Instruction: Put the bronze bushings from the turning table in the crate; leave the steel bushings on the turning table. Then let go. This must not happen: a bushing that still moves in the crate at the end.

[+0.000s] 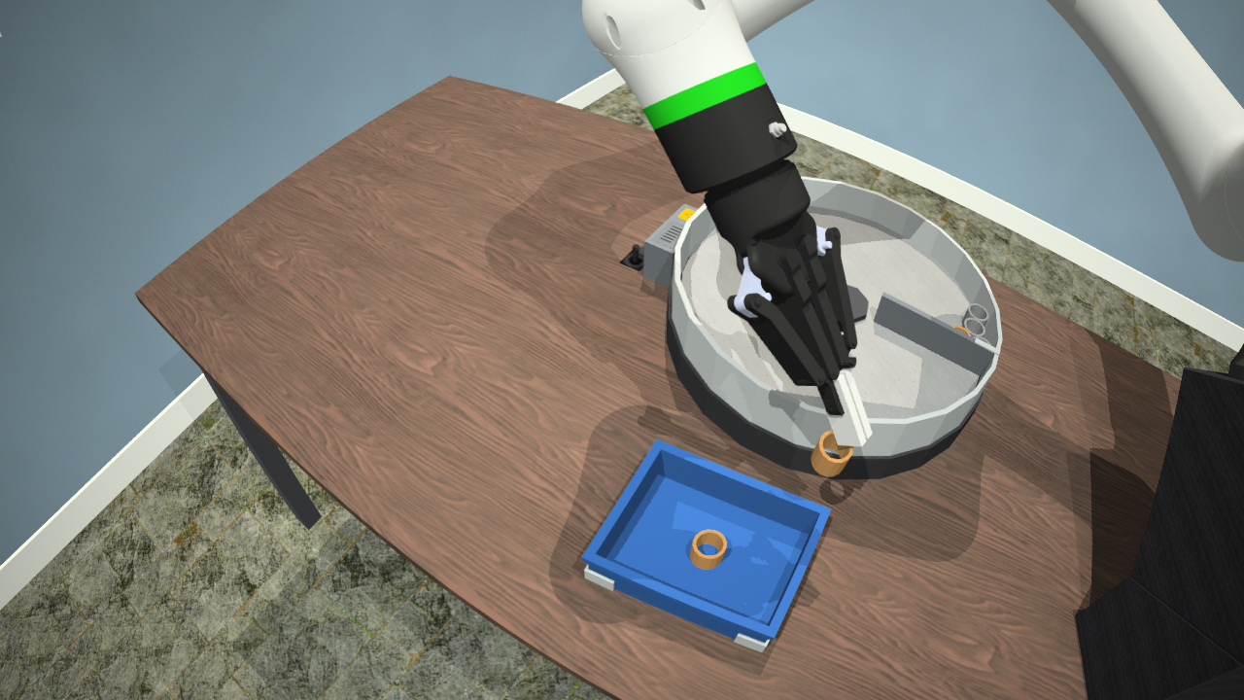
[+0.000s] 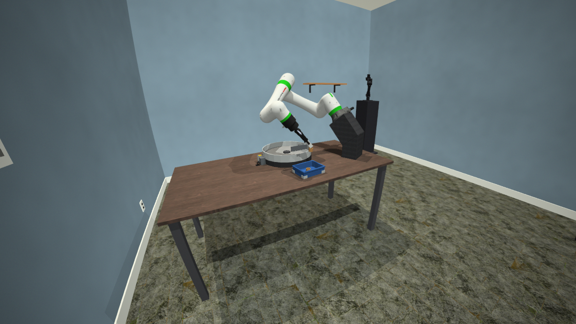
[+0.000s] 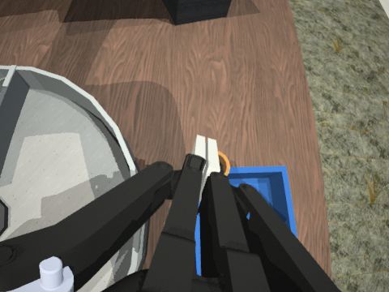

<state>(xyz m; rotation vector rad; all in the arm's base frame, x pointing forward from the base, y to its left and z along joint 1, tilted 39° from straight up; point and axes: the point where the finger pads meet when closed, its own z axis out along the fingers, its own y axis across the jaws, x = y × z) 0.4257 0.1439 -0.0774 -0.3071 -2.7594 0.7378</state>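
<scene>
Right now my hand is 50 mm short of the blue crate, 90 mm to the right of it and 160 mm above it. The rest, counted from my hand: grey turning table: 100 mm ahead, 260 mm to the right, 130 mm below.
</scene>
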